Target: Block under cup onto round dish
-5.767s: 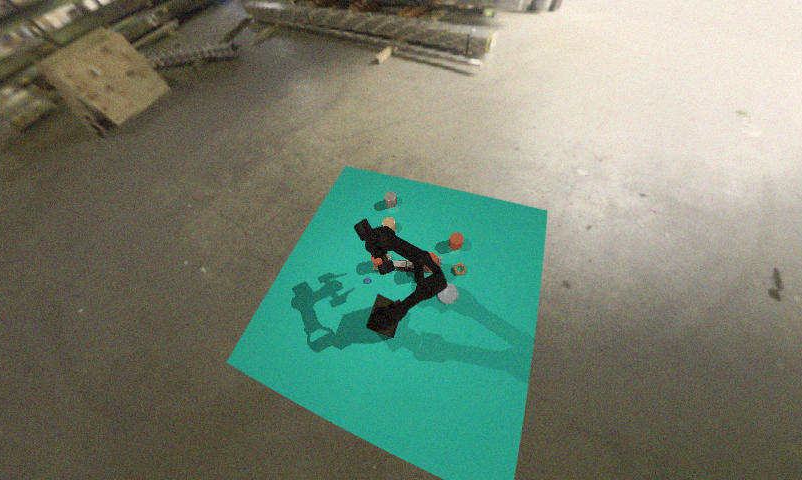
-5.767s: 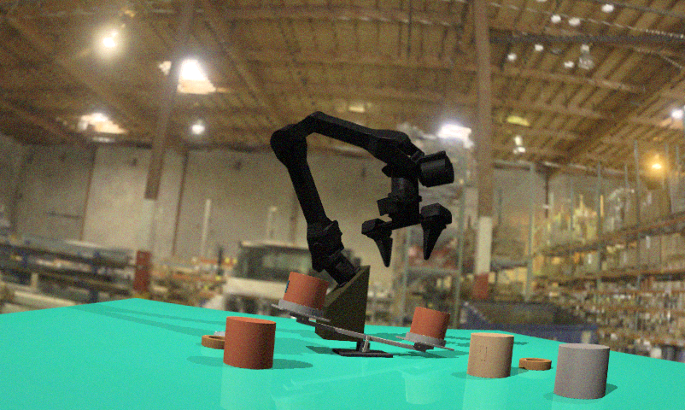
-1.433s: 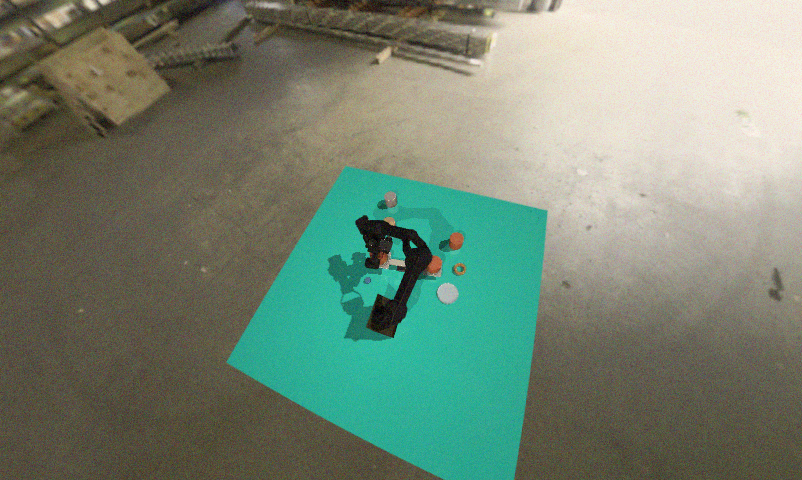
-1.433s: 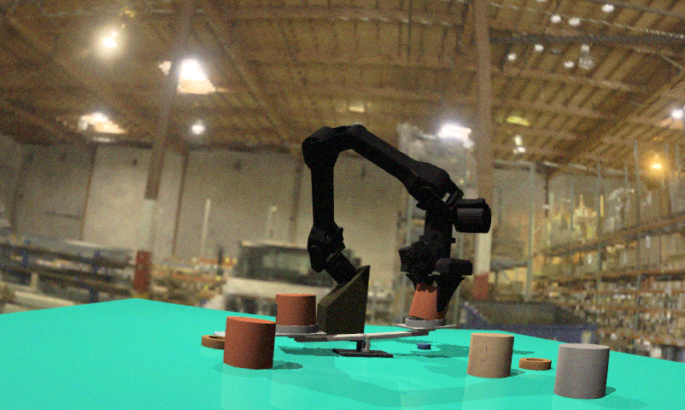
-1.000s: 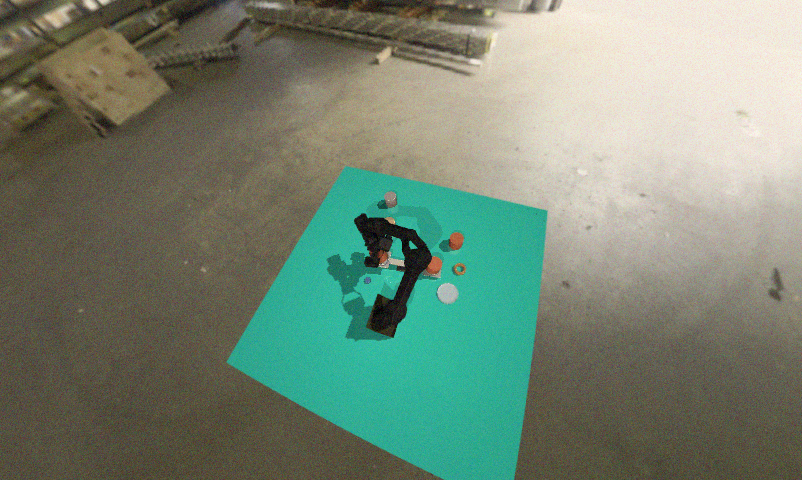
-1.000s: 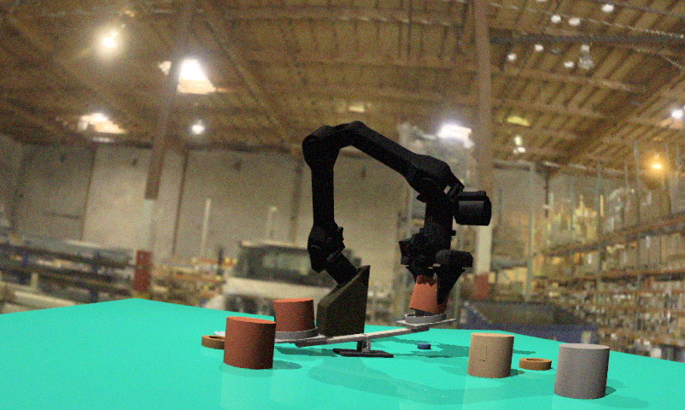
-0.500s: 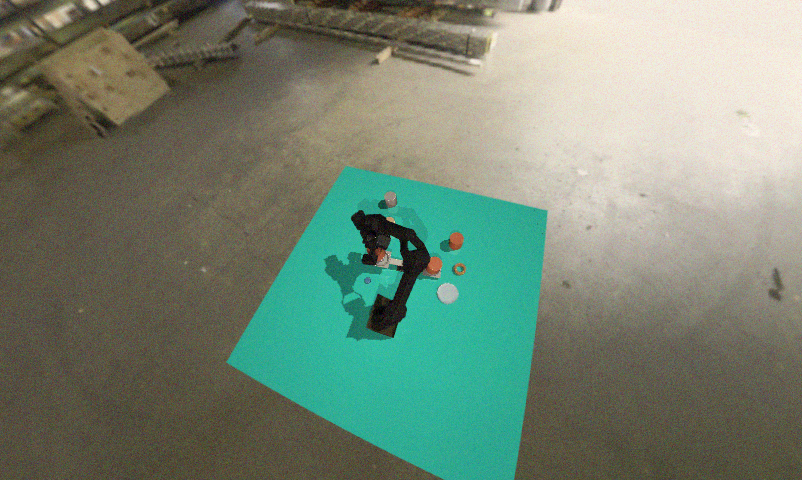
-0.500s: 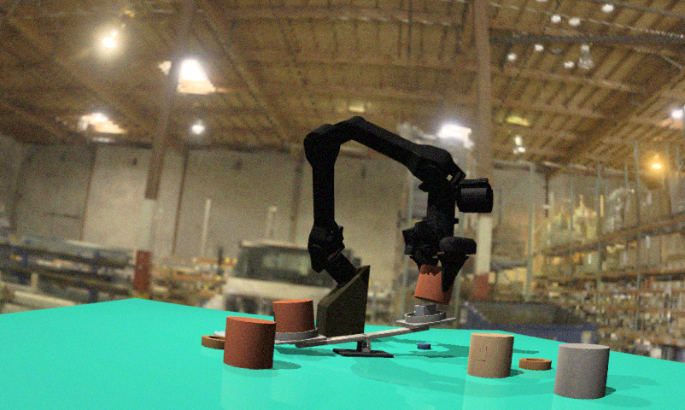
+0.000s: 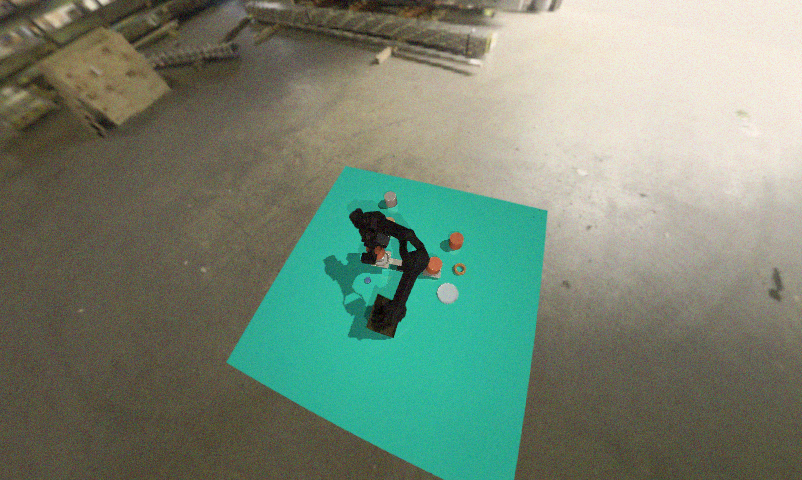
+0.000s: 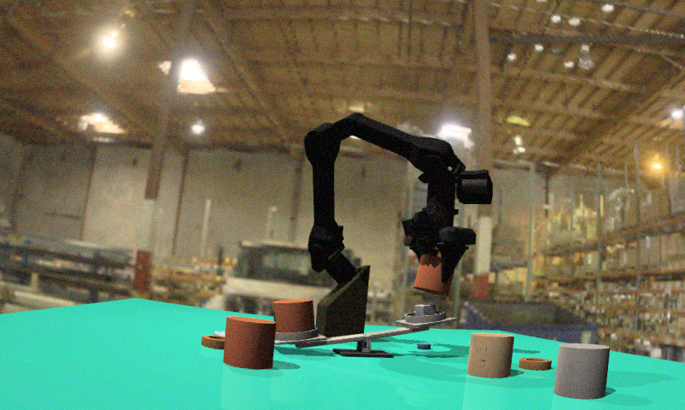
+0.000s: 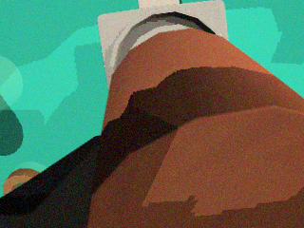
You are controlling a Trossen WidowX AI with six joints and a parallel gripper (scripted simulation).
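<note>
The grey block is 60 mm below my gripper tip and 10 mm to the right of it. Round my gripper tip: tan cylinder (220 mm ahead, 110 mm below, 10 mm to the left); then small balance (140 mm to the right, 110 mm below, 20 mm ahead); then small blue disc (140 mm below, 110 mm behind, 40 mm to the left).
</note>
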